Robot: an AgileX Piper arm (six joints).
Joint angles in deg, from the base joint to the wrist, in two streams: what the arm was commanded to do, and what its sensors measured. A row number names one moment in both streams.
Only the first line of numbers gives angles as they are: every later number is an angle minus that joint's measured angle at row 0.
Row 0, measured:
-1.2, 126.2, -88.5, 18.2, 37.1, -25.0
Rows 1 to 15, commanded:
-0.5, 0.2, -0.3, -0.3, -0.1, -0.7
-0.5, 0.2, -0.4, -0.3, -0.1, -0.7
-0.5, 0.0, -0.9, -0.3, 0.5, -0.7
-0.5, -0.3, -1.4, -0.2, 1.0, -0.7
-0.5, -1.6, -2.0, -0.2, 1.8, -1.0
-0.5, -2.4, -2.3, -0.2, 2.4, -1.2
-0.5, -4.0, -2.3, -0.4, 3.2, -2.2
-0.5, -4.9, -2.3, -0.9, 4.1, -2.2
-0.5, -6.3, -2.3, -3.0, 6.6, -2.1
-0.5, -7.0, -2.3, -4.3, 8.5, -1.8
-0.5, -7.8, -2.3, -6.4, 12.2, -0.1
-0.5, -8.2, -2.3, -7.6, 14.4, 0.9
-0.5, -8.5, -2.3, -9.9, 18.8, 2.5
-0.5, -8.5, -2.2, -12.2, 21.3, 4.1
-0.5, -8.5, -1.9, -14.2, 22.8, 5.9
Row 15, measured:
0.0, -7.8, -2.1, -8.3, 15.8, 1.5
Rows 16 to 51, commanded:
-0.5, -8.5, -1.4, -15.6, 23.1, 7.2
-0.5, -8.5, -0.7, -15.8, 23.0, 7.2
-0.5, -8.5, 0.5, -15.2, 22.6, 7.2
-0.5, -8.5, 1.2, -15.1, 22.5, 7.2
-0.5, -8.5, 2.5, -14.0, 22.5, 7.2
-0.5, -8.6, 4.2, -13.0, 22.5, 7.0
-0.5, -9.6, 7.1, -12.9, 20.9, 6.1
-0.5, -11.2, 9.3, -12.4, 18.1, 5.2
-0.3, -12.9, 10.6, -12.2, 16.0, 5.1
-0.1, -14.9, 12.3, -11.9, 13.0, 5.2
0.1, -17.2, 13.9, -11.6, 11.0, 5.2
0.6, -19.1, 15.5, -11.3, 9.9, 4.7
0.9, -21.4, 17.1, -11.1, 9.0, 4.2
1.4, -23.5, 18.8, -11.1, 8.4, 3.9
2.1, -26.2, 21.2, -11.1, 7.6, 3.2
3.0, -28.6, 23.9, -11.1, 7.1, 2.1
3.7, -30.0, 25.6, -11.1, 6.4, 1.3
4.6, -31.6, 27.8, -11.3, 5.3, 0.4
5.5, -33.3, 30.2, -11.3, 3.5, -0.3
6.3, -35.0, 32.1, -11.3, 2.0, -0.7
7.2, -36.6, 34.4, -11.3, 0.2, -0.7
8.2, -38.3, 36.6, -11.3, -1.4, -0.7
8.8, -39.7, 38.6, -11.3, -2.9, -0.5
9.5, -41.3, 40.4, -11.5, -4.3, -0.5
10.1, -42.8, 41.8, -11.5, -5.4, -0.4
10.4, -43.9, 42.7, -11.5, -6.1, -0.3
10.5, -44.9, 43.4, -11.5, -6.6, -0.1
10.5, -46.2, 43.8, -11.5, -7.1, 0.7
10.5, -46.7, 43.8, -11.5, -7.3, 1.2
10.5, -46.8, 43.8, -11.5, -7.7, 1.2
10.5, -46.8, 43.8, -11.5, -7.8, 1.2
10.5, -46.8, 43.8, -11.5, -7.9, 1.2
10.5, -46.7, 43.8, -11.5, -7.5, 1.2
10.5, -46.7, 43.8, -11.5, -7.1, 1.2
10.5, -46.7, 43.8, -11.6, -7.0, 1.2
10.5, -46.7, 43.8, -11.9, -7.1, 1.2
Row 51, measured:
10.4, -46.4, 43.5, -11.3, -7.3, 0.9
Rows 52 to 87, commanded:
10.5, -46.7, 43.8, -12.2, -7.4, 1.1
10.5, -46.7, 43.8, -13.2, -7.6, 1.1
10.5, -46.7, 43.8, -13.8, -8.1, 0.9
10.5, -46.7, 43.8, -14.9, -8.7, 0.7
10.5, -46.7, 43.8, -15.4, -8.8, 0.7
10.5, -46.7, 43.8, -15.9, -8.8, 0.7
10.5, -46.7, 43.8, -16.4, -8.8, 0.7
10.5, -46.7, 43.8, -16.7, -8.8, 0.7
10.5, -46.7, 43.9, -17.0, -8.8, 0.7
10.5, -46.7, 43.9, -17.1, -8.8, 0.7
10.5, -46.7, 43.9, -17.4, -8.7, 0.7
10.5, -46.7, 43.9, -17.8, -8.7, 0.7
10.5, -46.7, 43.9, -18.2, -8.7, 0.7
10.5, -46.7, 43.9, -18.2, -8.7, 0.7
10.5, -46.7, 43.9, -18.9, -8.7, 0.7
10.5, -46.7, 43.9, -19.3, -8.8, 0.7
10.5, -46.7, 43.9, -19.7, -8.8, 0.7
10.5, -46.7, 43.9, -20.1, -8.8, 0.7
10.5, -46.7, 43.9, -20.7, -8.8, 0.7
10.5, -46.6, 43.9, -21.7, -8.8, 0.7
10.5, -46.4, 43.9, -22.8, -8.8, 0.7
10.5, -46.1, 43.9, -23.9, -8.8, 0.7
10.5, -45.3, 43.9, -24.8, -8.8, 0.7
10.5, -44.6, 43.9, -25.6, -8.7, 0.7
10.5, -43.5, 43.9, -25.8, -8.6, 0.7
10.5, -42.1, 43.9, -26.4, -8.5, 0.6
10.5, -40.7, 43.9, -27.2, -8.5, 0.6
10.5, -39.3, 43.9, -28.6, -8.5, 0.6
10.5, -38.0, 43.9, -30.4, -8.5, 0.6
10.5, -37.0, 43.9, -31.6, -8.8, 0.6
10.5, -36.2, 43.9, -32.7, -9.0, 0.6
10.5, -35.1, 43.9, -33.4, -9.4, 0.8
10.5, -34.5, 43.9, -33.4, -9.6, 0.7
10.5, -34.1, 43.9, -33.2, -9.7, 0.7
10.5, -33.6, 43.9, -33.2, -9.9, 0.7
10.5, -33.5, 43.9, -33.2, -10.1, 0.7
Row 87, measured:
10.4, -34.7, 43.5, -32.2, -8.9, 0.9
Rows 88 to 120, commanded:
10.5, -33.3, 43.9, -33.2, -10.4, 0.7
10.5, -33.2, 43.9, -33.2, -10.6, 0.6
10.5, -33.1, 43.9, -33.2, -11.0, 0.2
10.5, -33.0, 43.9, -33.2, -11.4, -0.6
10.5, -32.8, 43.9, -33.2, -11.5, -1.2
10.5, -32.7, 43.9, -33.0, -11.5, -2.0
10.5, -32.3, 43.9, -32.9, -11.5, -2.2
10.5, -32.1, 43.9, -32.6, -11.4, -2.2
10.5, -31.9, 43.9, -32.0, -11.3, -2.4
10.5, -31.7, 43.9, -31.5, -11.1, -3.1
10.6, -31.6, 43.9, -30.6, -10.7, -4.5
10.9, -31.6, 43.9, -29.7, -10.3, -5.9
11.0, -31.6, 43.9, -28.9, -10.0, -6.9
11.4, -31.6, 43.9, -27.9, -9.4, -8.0
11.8, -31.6, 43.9, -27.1, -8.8, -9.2
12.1, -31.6, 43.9, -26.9, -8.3, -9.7
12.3, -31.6, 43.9, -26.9, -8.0, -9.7
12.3, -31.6, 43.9, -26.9, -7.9, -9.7
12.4, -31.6, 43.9, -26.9, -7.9, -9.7
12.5, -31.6, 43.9, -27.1, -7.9, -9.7
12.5, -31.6, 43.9, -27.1, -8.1, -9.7
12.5, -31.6, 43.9, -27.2, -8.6, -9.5
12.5, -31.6, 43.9, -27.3, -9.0, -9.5
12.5, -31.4, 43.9, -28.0, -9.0, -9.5
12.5, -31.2, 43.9, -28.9, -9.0, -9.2
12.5, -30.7, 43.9, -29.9, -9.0, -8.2
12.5, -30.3, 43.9, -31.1, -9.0, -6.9
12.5, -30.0, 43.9, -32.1, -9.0, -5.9
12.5, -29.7, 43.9, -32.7, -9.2, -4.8
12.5, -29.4, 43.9, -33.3, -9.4, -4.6
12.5, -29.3, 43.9, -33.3, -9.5, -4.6
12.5, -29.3, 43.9, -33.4, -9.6, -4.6
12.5, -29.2, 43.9, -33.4, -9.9, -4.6
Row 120, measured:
12.4, -29.6, 43.7, -32.1, -9.0, -5.6
